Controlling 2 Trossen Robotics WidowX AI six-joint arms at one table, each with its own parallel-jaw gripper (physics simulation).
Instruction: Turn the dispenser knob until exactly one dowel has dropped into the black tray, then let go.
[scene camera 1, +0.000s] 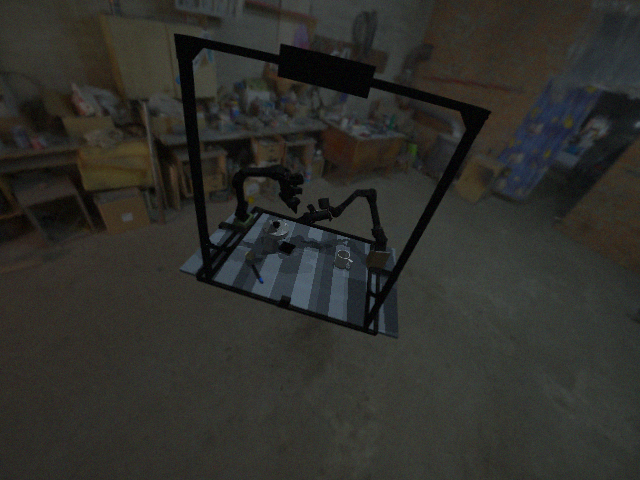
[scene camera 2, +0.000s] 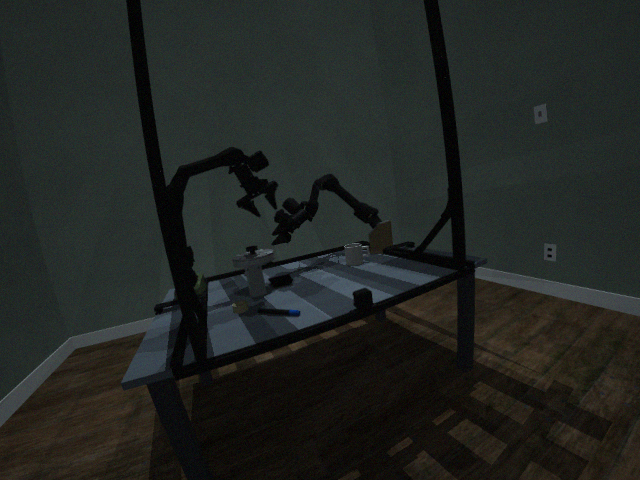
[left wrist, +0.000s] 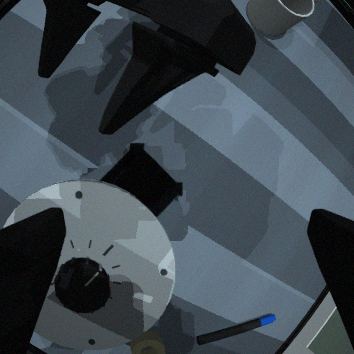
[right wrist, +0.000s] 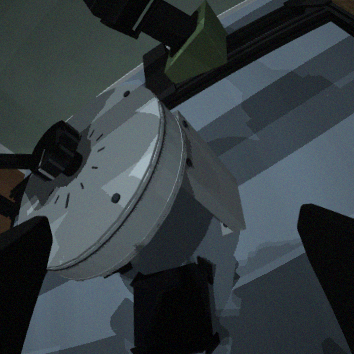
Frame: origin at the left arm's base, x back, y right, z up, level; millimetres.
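Seen in the pictures: left gripper, fingertip midpoint: (scene camera 1: 293, 210) (scene camera 2: 267, 213) (left wrist: 190, 222); right gripper, fingertip midpoint: (scene camera 1: 297, 220) (scene camera 2: 272, 240) (left wrist: 68, 100) (right wrist: 175, 224); left arm's base at its link origin: (scene camera 1: 243, 217) (right wrist: 184, 33); right arm's base at its link origin: (scene camera 1: 380, 251) (scene camera 2: 379, 227).
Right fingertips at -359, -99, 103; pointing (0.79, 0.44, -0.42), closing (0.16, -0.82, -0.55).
Observation:
Offsets run from my right fingertips to a thing's top centre, as dx, dy, dz. "*": to the spot under its first point.
The dispenser {+74, +120, -24} (scene camera 1: 283, 230) (scene camera 2: 262, 254) (left wrist: 135, 220) (right wrist: 135, 135) is a pale round disc on a pedestal. Its black knob {+74, +120, +3} (scene camera 1: 276, 224) (scene camera 2: 251, 249) (left wrist: 82, 285) (right wrist: 60, 150) has a light pointer line, seen in the left wrist view. The black tray {-14, +103, -147} (scene camera 1: 287, 248) (scene camera 2: 280, 280) (left wrist: 165, 181) (right wrist: 137, 305) lies beside its base; its inside is too dark to tell whether a dowel is there. My left gripper (scene camera 2: 266, 211) (left wrist: 190, 222) is open and empty, well above the disc, clear of the knob. My right gripper (scene camera 2: 276, 238) (left wrist: 68, 100) (right wrist: 175, 224) is open and empty, above the tray's side.
A white mug {* -362, +18, -91} (scene camera 1: 342, 258) (scene camera 2: 354, 254) (left wrist: 275, 17) stands at the right. A black pen with a blue end {-13, +389, -155} (scene camera 2: 279, 312) (left wrist: 235, 331) and a yellowish roll {+115, +309, -146} (scene camera 2: 239, 307) (left wrist: 147, 345) lie near the dispenser. A tan block (scene camera 1: 377, 258) (scene camera 2: 381, 236) stands by the right arm's base.

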